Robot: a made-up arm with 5 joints.
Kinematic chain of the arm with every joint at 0, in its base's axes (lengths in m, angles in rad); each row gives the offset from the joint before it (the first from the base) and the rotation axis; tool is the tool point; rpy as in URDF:
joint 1: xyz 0.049 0 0.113 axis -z
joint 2: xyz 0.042 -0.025 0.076 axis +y
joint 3: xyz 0.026 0 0.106 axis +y
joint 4: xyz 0.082 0 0.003 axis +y
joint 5: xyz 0.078 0.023 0 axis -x
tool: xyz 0 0 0 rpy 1.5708 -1.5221 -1.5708
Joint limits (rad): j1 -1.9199..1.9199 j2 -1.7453..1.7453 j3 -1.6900..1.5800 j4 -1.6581..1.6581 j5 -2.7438..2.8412
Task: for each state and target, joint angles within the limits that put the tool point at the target. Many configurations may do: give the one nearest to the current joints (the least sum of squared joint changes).
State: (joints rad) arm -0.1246 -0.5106 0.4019 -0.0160 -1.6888
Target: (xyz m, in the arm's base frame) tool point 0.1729 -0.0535 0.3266
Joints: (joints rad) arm 0.3928 -0.8231 0.5198 0.0558 -1.6888
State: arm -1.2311 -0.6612 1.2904 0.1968 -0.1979
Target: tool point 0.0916 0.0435 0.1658
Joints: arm -0.8287 -0.7437 1.3009 1.0098 -0.1979
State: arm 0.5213 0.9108 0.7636 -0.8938 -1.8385
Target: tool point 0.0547 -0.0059 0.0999
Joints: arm 0.5564 1.5340 1.4187 -0.4849 -1.8385
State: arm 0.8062 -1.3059 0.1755 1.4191 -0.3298
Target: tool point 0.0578 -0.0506 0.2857
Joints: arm 1.3597 -1.3382 0.2262 1.4776 -0.3298
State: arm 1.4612 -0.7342 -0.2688 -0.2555 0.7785
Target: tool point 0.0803 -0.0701 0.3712
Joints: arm 1.1248 -1.0845 0.3166 0.0626 0.7785
